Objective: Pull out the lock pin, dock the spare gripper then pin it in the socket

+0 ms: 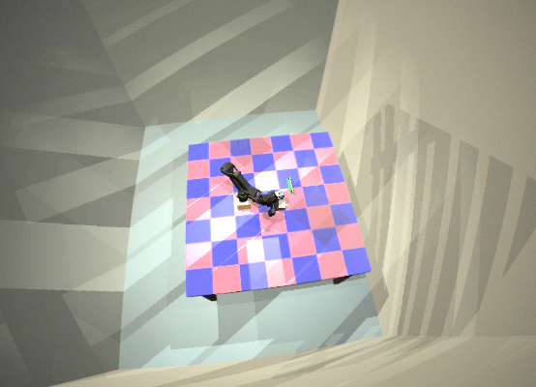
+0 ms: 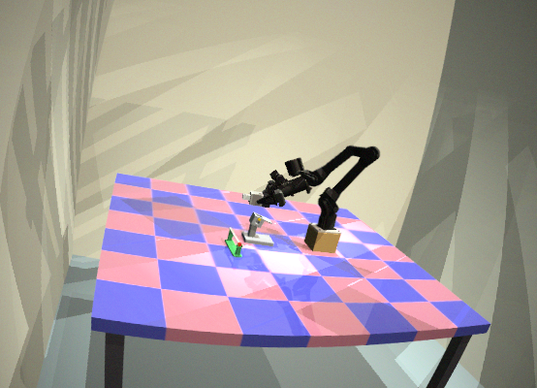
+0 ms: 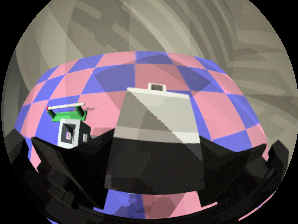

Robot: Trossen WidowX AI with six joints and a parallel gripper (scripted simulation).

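The grey mount is 110 mm to the left of my gripper tip, 70 mm below it and 30 mm ahead of it. From my gripper tip the other things lie so: spare gripper: 10 mm above; green bar-shaped piece: 200 mm to the left, 160 mm ahead, 100 mm below.
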